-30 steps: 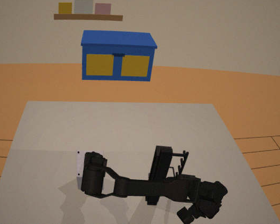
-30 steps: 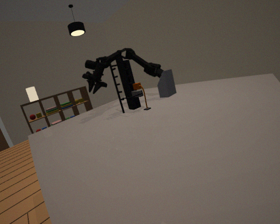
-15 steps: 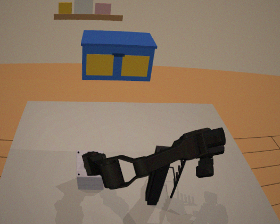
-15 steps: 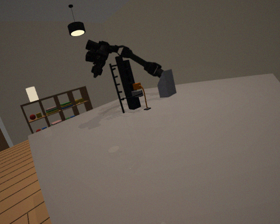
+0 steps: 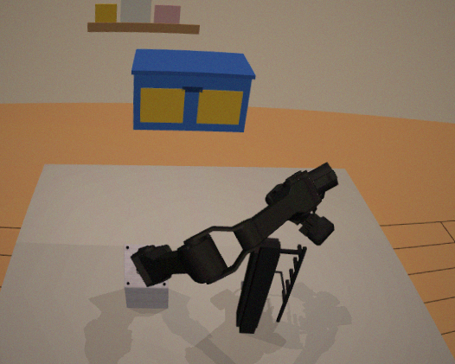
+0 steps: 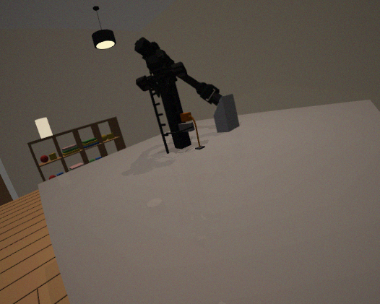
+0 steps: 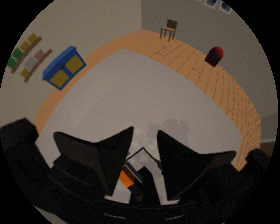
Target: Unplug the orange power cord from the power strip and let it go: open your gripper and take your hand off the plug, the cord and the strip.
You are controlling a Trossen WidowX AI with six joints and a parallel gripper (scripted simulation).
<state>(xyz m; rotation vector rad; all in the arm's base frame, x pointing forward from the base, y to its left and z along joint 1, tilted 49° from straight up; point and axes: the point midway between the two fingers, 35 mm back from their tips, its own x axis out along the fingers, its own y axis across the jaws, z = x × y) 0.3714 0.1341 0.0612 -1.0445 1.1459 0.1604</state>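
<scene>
Right now the orange plug is 12 cm behind my gripper tip, 9 cm below it and 7 cm to the right of it. Round my gripper tip: dark foot 24 cm below, 12 cm behind, 1 cm to the right.
</scene>
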